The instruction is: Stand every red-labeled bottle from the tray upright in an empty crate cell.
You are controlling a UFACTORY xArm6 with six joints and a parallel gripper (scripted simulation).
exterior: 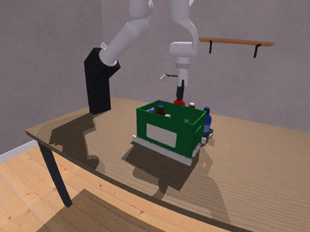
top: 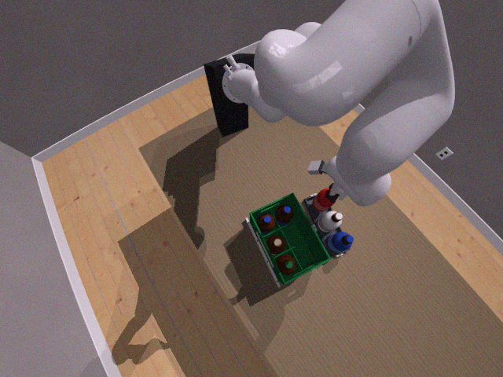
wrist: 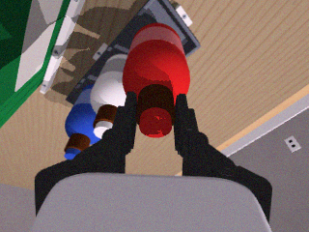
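The red-labeled bottle lies 70 mm below my hand. From my hand the other things lie so: white-labeled bottle (60 mm ahead, 60 mm to the right, 110 mm below); grey tray (60 mm ahead, 60 mm to the right, 180 mm below); blue-labeled bottle (130 mm ahead, 130 mm to the right, 110 mm below).
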